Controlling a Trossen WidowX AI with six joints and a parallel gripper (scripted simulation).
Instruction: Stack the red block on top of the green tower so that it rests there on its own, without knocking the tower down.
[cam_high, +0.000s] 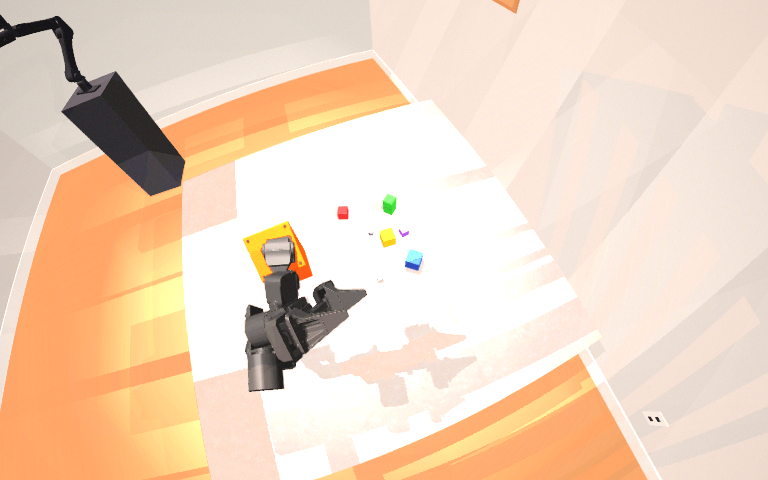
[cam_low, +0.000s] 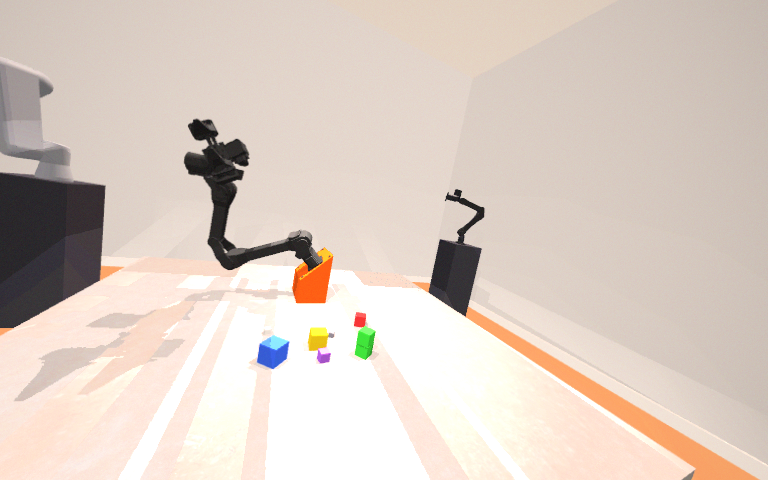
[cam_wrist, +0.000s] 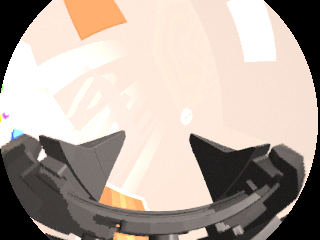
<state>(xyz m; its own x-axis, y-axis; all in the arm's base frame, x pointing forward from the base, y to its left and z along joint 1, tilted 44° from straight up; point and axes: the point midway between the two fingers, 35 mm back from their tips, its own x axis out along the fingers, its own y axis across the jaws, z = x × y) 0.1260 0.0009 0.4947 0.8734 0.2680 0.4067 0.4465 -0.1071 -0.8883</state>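
My gripper tip is now 50 cm to the right of the red block and 48 cm above it. The rest, counted from my gripper tip: blue cube 48 cm below, 24 cm to the left, 19 cm ahead; small purple cube 49 cm below, 36 cm to the left, 19 cm ahead; yellow cube 48 cm below, 35 cm to the left, 13 cm ahead.
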